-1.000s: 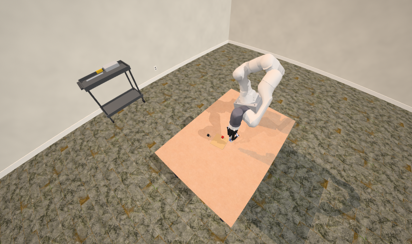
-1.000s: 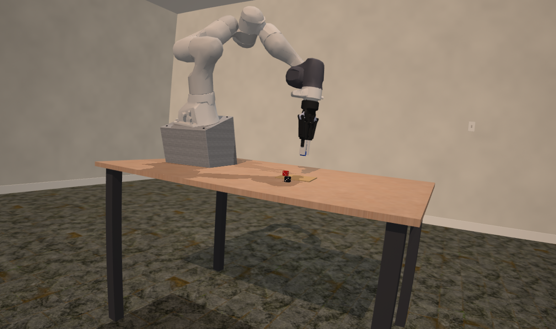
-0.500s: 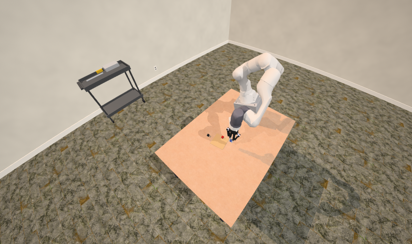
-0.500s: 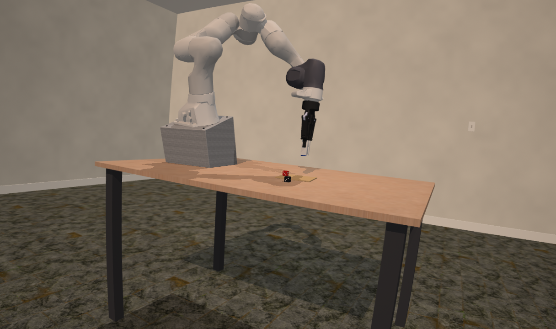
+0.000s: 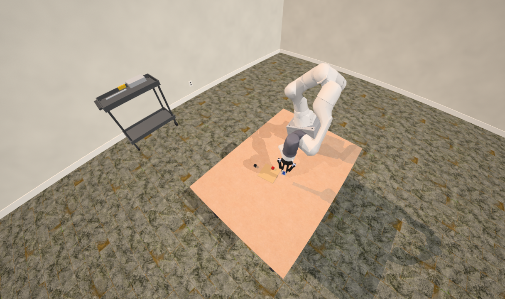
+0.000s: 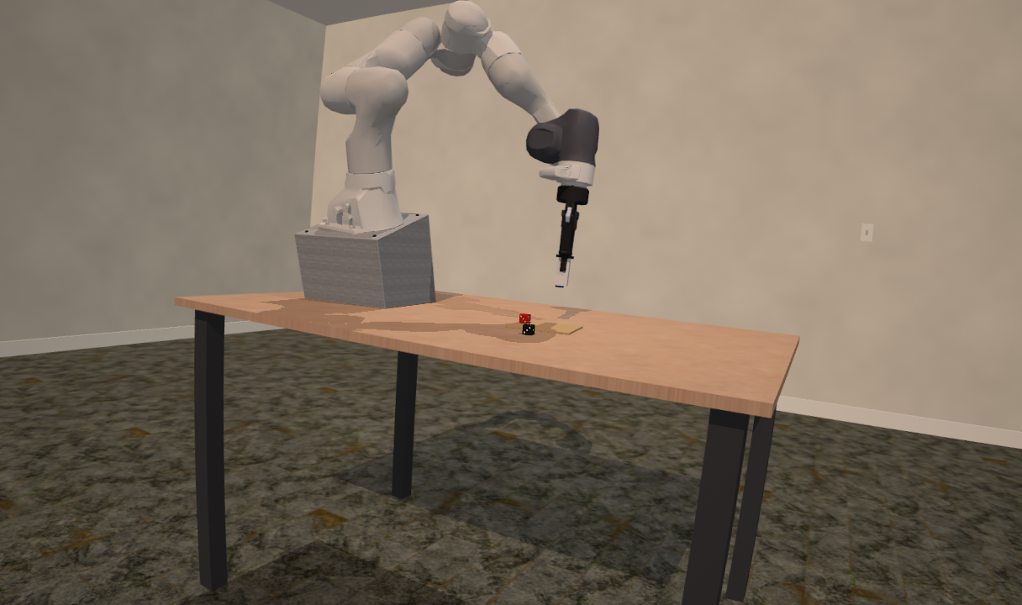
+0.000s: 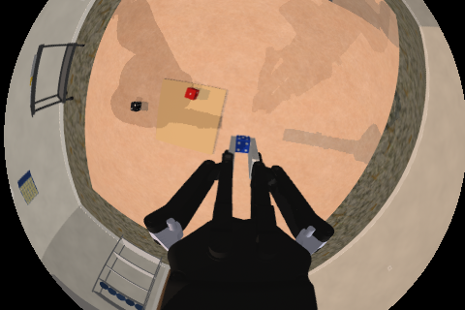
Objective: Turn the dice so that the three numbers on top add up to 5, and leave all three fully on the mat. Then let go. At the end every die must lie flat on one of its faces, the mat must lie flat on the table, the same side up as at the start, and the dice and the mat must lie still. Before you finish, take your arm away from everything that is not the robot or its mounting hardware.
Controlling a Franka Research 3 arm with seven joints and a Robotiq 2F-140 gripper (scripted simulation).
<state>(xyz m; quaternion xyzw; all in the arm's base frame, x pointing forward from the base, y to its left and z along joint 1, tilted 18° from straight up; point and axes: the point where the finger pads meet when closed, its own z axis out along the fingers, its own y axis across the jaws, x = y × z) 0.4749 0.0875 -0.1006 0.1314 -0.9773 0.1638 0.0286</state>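
Now: hand 10 mm short of the tan mat, 120 mm to the left of it and 120 mm above it. From my hand the other things lie so: blue die 10 mm behind, 30 mm below; then black die 30 mm ahead, 250 mm to the right, 110 mm below; then red die 40 mm behind, 120 mm to the right, 110 mm below.
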